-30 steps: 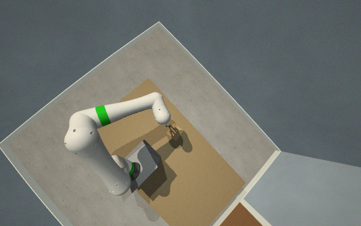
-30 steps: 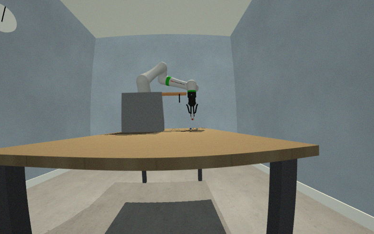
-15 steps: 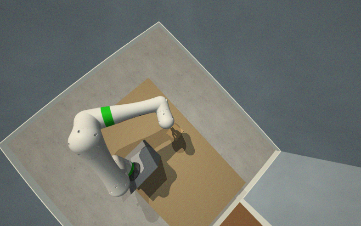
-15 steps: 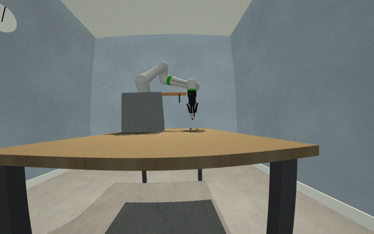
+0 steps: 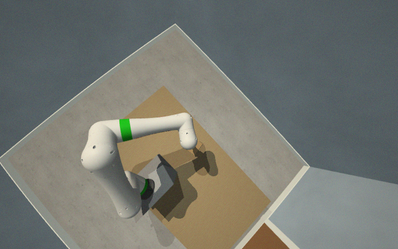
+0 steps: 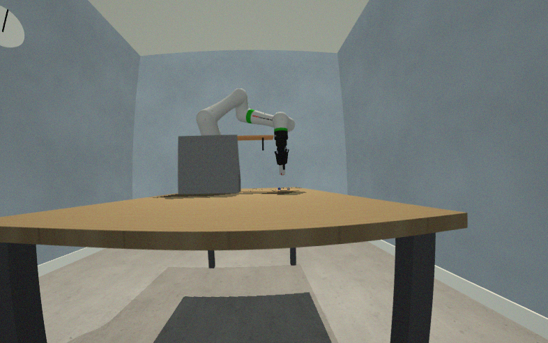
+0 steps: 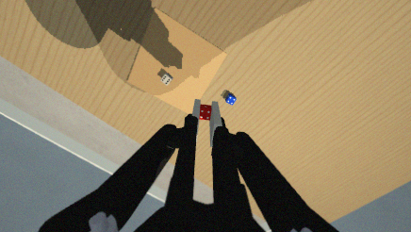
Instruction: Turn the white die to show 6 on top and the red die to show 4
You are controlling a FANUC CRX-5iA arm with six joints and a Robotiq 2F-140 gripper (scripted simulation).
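The tan mat lies 14 cm below my hand, 7 cm to the right of it and 1 cm ahead of it. Round my hand: blue die: 13 cm below, 5 cm to the left, 2 cm behind; white die: 13 cm below, 7 cm to the right, 3 cm ahead; red die: 3 cm below.
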